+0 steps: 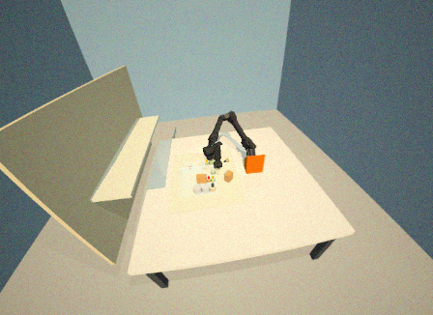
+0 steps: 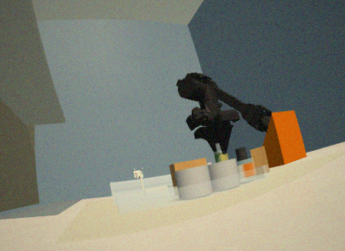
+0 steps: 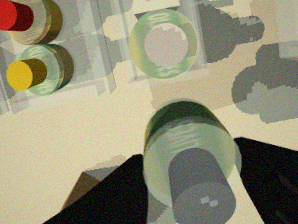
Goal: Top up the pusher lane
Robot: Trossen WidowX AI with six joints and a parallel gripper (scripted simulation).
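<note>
The tan box lies 8 cm behind my gripper tip, 7 cm to the left of it and 4 cm below it. Round my gripper tip: cream pusher plate: 15 cm ahead, 3 cm to the right, 3 cm below; then shelf: 56 cm ahead, 29 cm above, 5 cm to the left.
</note>
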